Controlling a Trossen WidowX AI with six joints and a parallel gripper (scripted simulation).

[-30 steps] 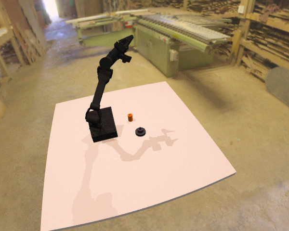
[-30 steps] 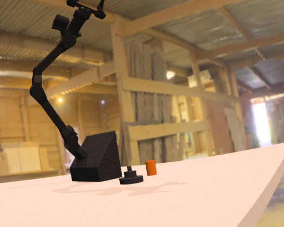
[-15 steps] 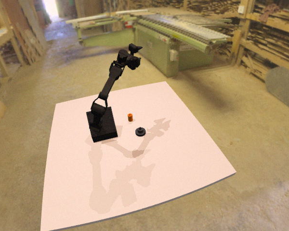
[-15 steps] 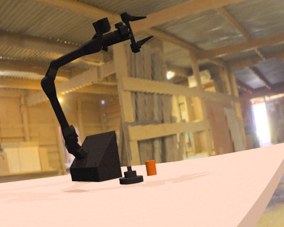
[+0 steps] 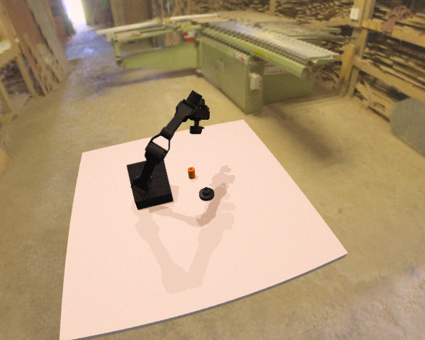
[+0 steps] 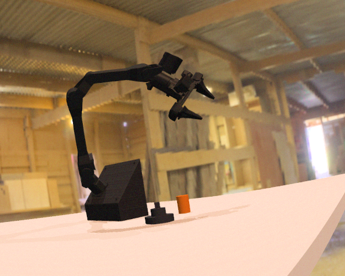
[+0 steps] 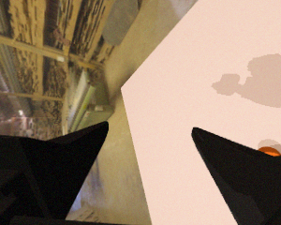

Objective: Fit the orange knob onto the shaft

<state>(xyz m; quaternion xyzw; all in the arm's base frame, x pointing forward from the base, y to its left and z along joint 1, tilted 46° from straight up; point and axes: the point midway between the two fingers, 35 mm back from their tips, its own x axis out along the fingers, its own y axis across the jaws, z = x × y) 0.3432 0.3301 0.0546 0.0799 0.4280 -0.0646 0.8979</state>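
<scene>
Right now the orange knob is 110 mm behind my gripper tip, 70 mm to the right of it and 300 mm below it. Round my gripper tip: pedestal 60 mm behind, 240 mm to the right, 300 mm below.
</scene>
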